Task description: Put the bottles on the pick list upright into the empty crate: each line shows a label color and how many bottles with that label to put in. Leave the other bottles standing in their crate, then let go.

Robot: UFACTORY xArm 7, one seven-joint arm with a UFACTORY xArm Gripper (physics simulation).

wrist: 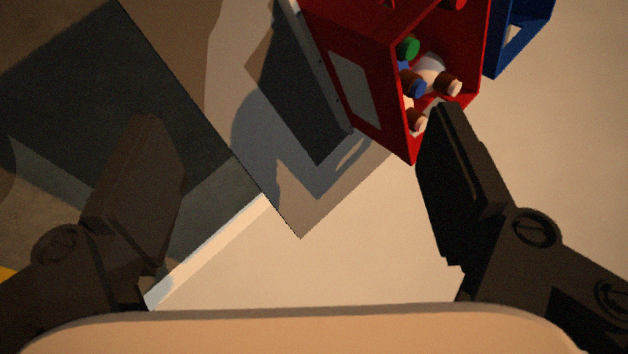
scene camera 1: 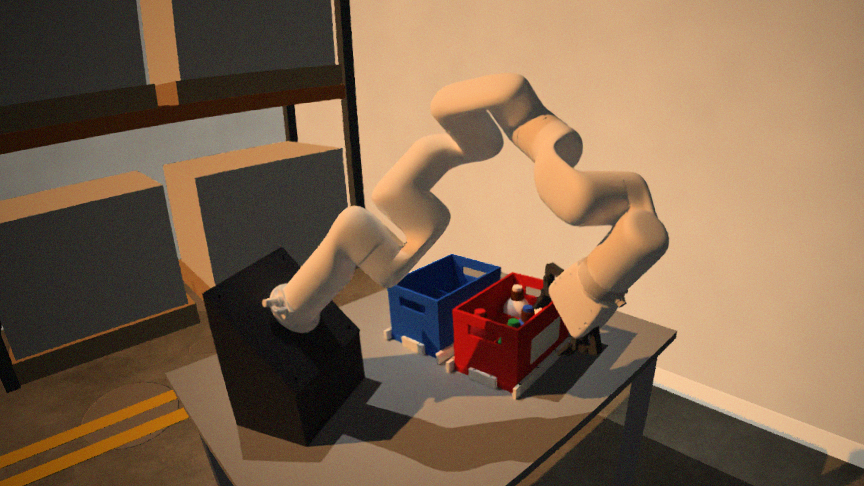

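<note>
The red crate holds several bottles. A white bottle with a brown neck and pale cap stands inside. Near it show a blue cap, a green cap, a red cap and another pale cap. Most labels are hidden by the walls. The blue crate stands beside it; no bottles show in it. My gripper is open and empty, tilted at the red crate's far right end. The pick list is not readable.
Both crates stand on the grey table between small white blocks. A pale panel is on the red crate's side. The black robot base is at the left, with a shelf rack behind and a wall beyond.
</note>
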